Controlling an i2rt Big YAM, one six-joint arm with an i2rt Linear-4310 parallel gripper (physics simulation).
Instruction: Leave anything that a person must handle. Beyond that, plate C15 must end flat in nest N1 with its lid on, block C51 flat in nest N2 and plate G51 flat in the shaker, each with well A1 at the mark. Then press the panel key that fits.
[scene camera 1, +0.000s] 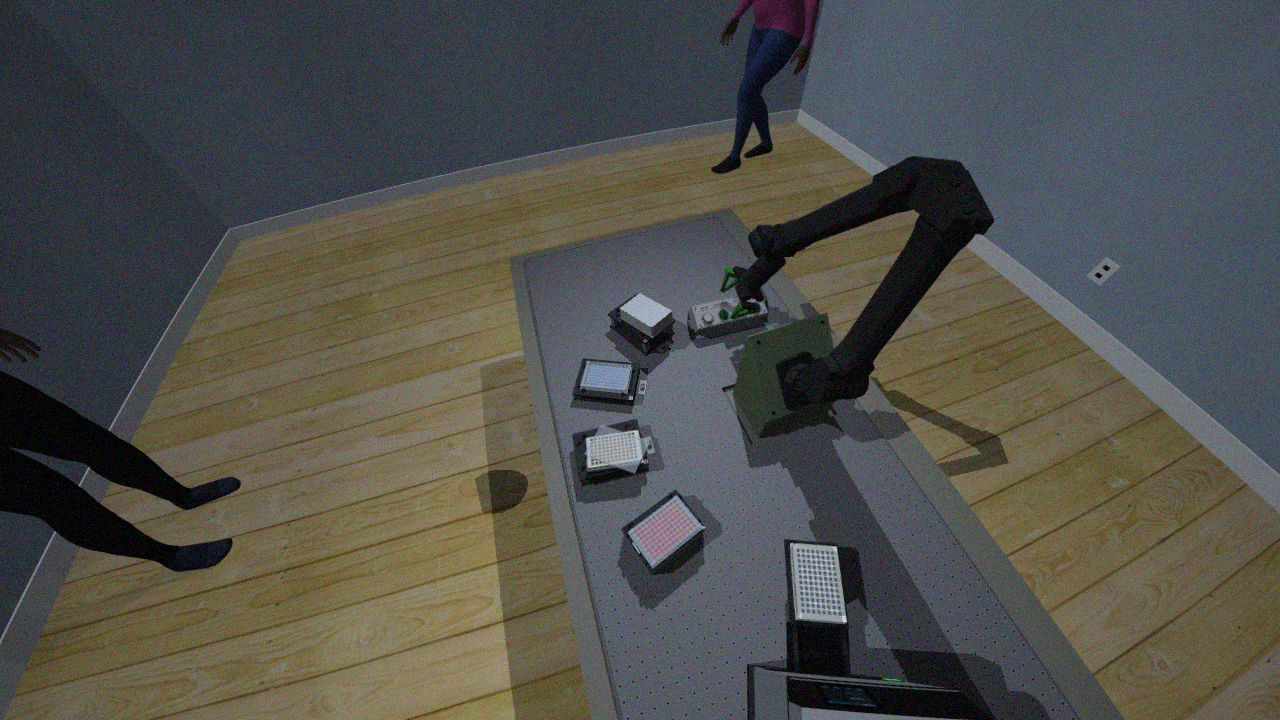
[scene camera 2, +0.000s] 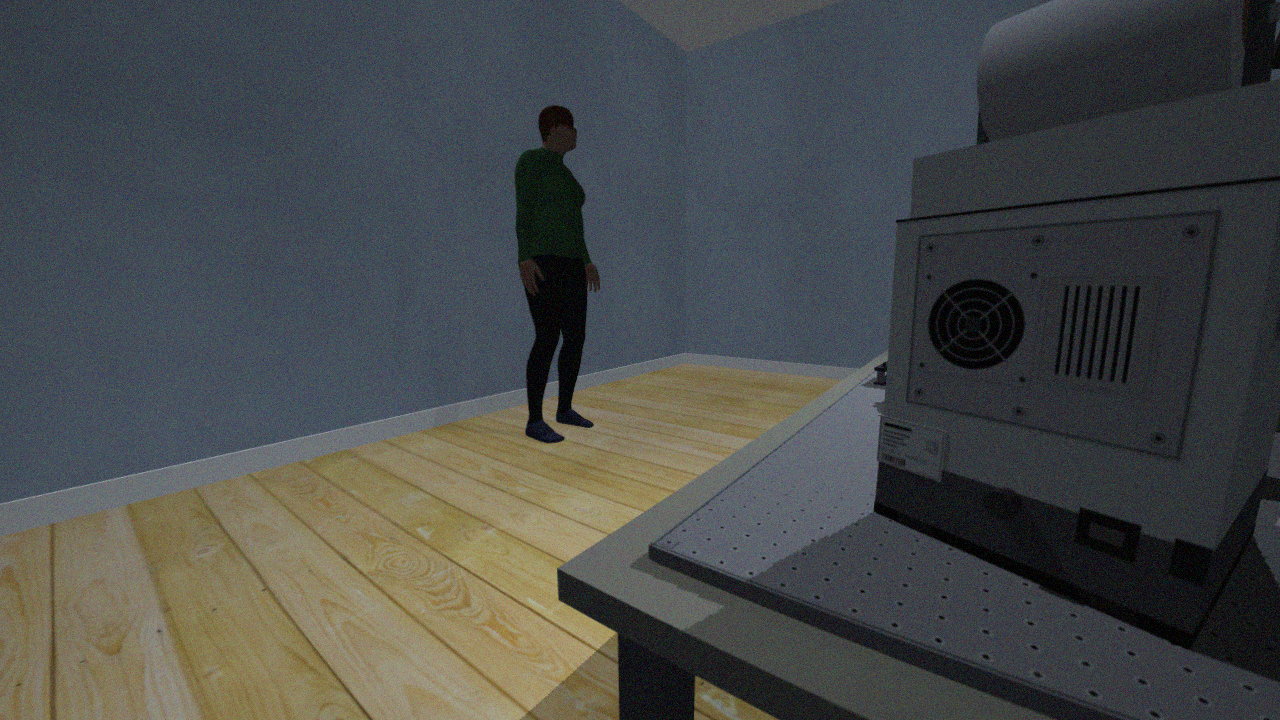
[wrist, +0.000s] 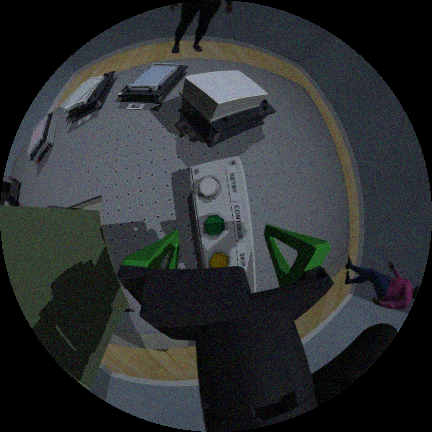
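Note:
My gripper (scene camera 1: 733, 296) (wrist: 222, 231) is open and empty above the key panel (scene camera 1: 718, 328) (wrist: 220, 171), its fingers on either side of it. The white RETRY key (wrist: 208, 187), green CONTINUE key (wrist: 214, 225) and yellow SKIP key (wrist: 219, 260) show. A tall white block (scene camera 1: 646, 313) (wrist: 225, 92) sits on a dark nest. A blue-welled plate (scene camera 1: 608, 377) (wrist: 154, 76) is in the nest labelled N3. A beige plate (scene camera 1: 614, 449) (wrist: 86, 92) lies on another nest, with a skewed pale piece at it. A red-welled plate (scene camera 1: 665, 531) (wrist: 38, 135) sits on a dark base. Plate names are unreadable.
A white well plate (scene camera 1: 817, 582) rests on a tall black unit beside a large instrument (scene camera 1: 850, 694) (scene camera 2: 1056, 241). The green arm mount (scene camera 1: 771, 380) (wrist: 50, 250) stands near the panel. One person (scene camera 2: 550, 214) stands beyond the table; another (scene camera 1: 765, 71) (wrist: 395, 290) stands past its far end.

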